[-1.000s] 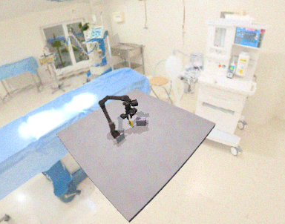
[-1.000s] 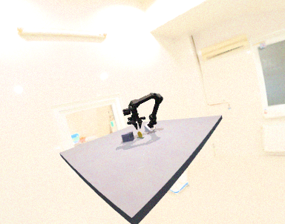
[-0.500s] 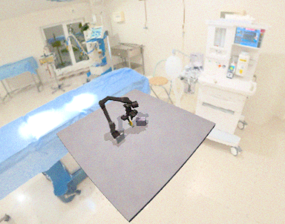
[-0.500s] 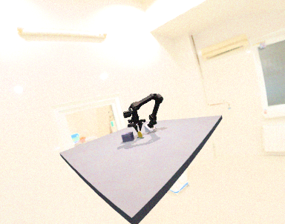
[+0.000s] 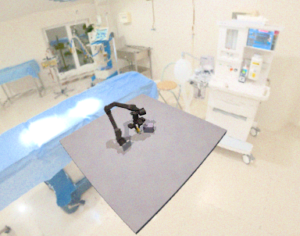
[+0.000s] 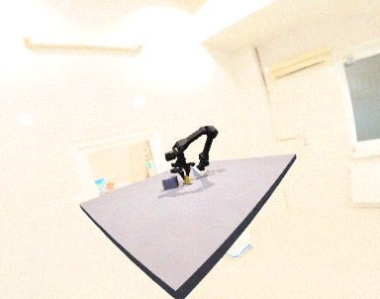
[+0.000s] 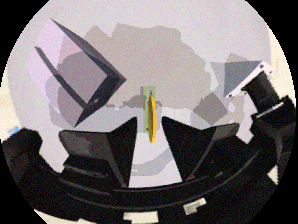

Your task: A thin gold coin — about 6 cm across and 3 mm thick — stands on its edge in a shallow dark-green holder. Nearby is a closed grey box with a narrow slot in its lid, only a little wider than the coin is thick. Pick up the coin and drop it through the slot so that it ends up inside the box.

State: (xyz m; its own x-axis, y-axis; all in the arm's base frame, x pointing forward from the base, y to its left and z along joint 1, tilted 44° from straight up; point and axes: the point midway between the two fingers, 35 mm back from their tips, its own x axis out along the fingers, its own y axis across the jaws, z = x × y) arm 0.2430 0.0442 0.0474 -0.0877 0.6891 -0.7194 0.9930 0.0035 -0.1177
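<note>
Now: gripper tip right at the gold coin.
</note>
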